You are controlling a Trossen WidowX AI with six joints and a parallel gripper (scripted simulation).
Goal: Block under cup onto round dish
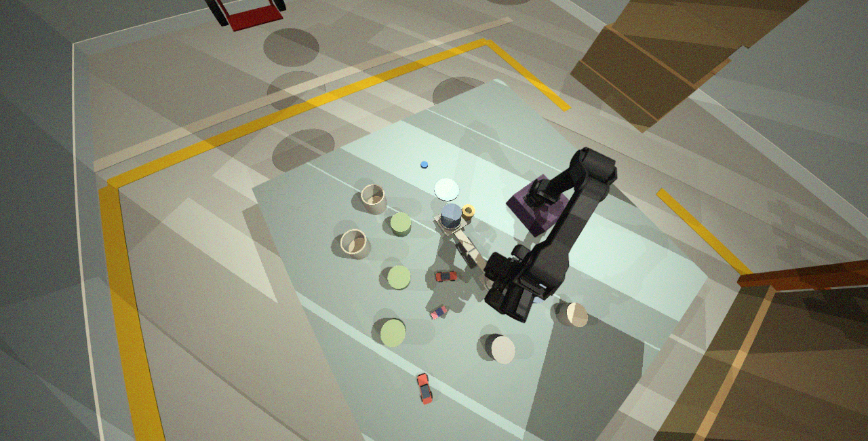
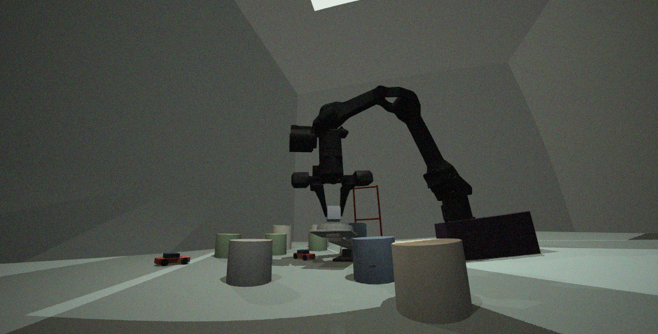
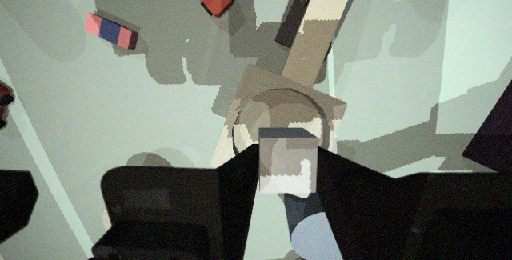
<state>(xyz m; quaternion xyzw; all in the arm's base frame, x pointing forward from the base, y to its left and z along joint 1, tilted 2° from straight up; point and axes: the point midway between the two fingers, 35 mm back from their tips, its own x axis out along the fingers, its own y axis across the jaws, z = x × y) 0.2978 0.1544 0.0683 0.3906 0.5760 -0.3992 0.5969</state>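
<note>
Now: gripper tip 60 mm past the pale round dish, 380 mm to the left of it and 100 mm above it. From my gripper tip the other things lie so: pale grey block (10 mm above); pink-and-blue block (200 mm ahead, 20 mm to the right, 100 mm below); yellow tape roll (70 mm behind, 250 mm to the right, 80 mm below).
</note>
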